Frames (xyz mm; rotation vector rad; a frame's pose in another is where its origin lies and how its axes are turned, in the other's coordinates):
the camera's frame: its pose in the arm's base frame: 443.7 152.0 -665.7 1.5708 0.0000 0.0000
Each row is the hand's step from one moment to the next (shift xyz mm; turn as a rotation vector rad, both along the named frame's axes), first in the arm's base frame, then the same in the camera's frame.
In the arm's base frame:
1: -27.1 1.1 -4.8 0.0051 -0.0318 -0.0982
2: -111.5 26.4 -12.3 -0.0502 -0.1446 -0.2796
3: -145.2 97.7 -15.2 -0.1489 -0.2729 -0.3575
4: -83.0 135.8 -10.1 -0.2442 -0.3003 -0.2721
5: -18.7 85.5 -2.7 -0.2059 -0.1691 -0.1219
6: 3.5 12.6 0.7 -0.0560 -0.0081 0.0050
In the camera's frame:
1: -27.1 -4.8 -1.1 0.0051 -0.0982 0.0318
2: -111.5 -12.3 -26.4 -0.0502 -0.2796 0.1446
3: -145.2 -15.2 -97.7 -0.1489 -0.3575 0.2729
4: -83.0 -10.1 -135.8 -0.2442 -0.2721 0.3003
5: -18.7 -2.7 -85.5 -0.2059 -0.1219 0.1691
6: 3.5 0.7 -12.6 -0.0560 0.0050 0.0081

